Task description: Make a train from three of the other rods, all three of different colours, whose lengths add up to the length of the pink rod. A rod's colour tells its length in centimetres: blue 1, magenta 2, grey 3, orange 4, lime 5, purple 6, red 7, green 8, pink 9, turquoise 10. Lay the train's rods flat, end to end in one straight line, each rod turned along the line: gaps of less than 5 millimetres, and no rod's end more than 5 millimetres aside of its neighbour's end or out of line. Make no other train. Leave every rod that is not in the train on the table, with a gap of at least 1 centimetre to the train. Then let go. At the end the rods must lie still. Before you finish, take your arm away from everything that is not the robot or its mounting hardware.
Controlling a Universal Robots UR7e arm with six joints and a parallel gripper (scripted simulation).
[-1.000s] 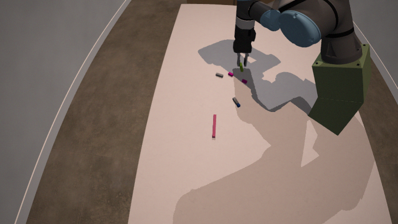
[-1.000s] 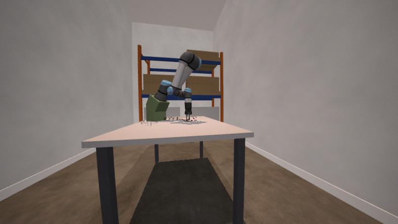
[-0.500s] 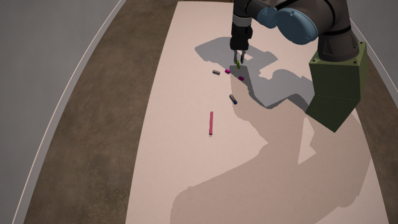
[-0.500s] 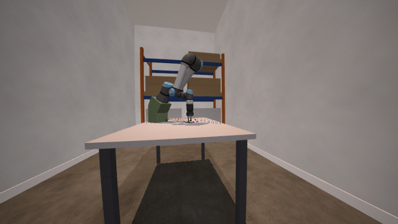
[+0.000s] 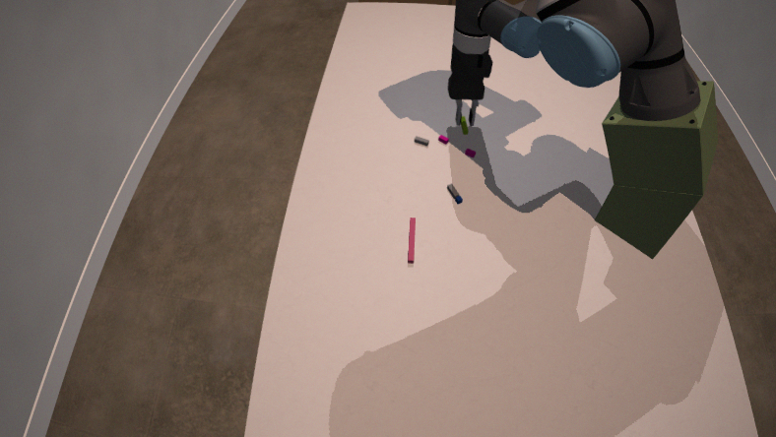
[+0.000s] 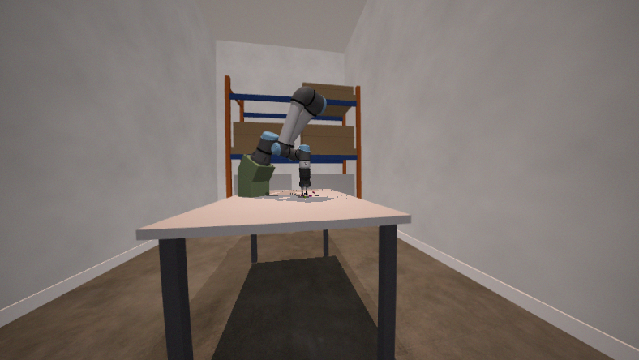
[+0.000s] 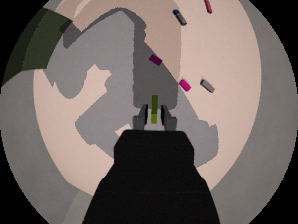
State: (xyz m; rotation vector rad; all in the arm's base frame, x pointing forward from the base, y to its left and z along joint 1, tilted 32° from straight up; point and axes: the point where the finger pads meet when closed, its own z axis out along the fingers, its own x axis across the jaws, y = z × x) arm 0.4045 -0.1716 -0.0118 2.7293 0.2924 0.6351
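My hand is 30 mm above the lime rod. The rest, counted from my hand: pink rod 90 mm ahead, 310 mm to the left, 30 mm below; blue rod 10 mm ahead, 210 mm to the left, 30 mm below; magenta rod 10 mm behind, 90 mm to the left, 30 mm below.
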